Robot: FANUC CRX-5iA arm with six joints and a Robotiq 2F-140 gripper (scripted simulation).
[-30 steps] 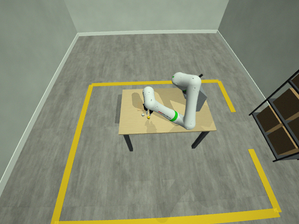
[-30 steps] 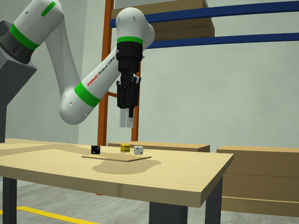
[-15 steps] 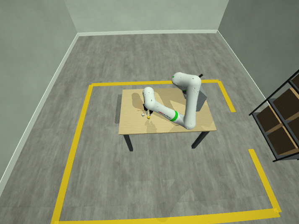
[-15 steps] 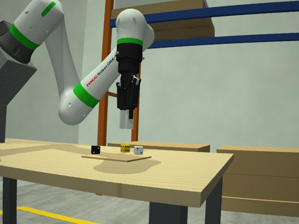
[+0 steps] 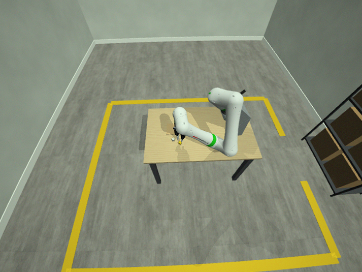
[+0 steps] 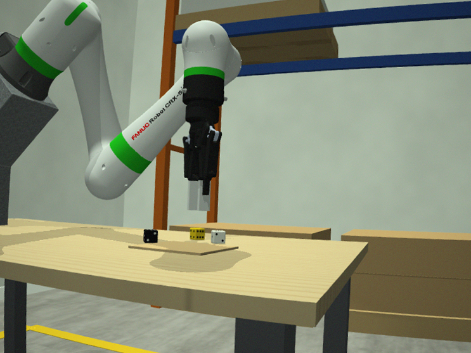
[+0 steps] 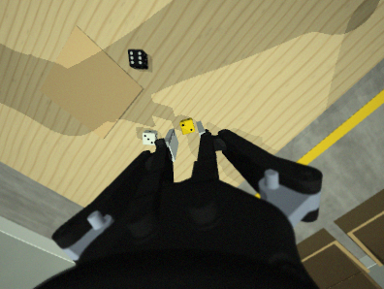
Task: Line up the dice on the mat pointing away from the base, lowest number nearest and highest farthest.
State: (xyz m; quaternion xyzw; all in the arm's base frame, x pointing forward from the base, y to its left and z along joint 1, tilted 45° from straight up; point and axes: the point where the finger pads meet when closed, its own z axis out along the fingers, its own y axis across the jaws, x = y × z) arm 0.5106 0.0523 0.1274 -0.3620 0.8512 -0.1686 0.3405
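Right now the yellow die is 80 mm below my hand. The rest, counted from my hand: black die 60 mm behind, 130 mm to the right, 80 mm below; then tan mat 30 mm ahead, 190 mm to the right, 90 mm below; then white die 60 mm ahead, 60 mm to the right, 80 mm below.
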